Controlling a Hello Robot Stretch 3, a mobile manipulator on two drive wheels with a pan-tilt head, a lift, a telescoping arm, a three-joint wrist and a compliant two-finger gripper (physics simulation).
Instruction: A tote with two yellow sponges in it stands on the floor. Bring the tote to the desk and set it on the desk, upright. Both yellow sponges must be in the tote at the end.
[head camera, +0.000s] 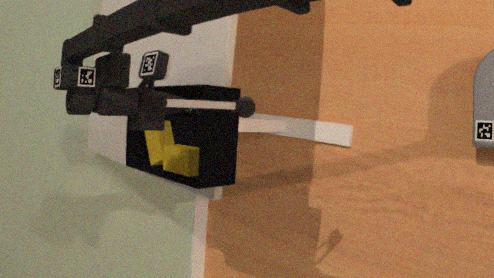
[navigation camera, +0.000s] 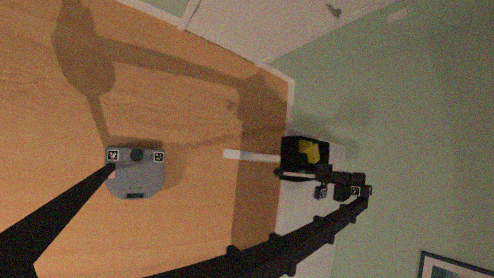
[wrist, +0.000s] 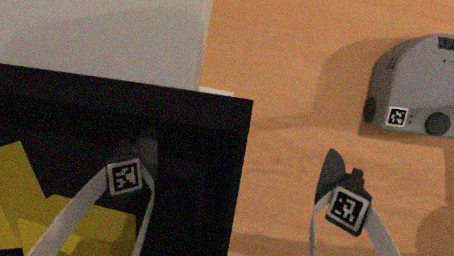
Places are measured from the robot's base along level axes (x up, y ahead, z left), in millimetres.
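Where they show: gripper, between the fingertips: (head camera: 228, 107) (navigation camera: 284, 171); robot's base, origin of its link: (navigation camera: 136, 154) (wrist: 407, 113).
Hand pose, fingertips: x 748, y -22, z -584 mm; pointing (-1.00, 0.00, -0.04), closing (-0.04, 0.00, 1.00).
Observation:
Each offset is from my fingertips to the top centre of the thing. Level surfaces: height alone.
The black tote @[dz -148, dx +72, dy +53 mm] (head camera: 217, 150) (navigation camera: 292, 162) (wrist: 210, 107) stands upright on the pale desk @[dx -28 mm] (head camera: 200, 57) (navigation camera: 300, 205) (wrist: 100, 40), near its front edge and one end. Two yellow sponges lie inside it, touching: one sponge @[dz -247, dx +20, dy +87 mm] (head camera: 158, 142) (wrist: 15, 175) leans beside the other sponge @[dz -150, dx +20, dy +119 mm] (head camera: 183, 159) (wrist: 102, 220). My gripper (wrist: 238, 156) is open at the tote's front wall. In the wrist view one finger is over the tote's inside and the other is outside the wall, above the floor. The tote's underside is hidden.
My dark arm (head camera: 210, 17) (navigation camera: 200, 260) reaches across above the desk. A white desk leg (head camera: 332, 134) (navigation camera: 250, 155) extends over the wooden floor @[dx -748 mm] (head camera: 400, 200). My grey base (navigation camera: 135, 175) (wrist: 420, 85) stands away from the desk. A green wall (head camera: 35, 150) (navigation camera: 400, 150) is behind the desk.

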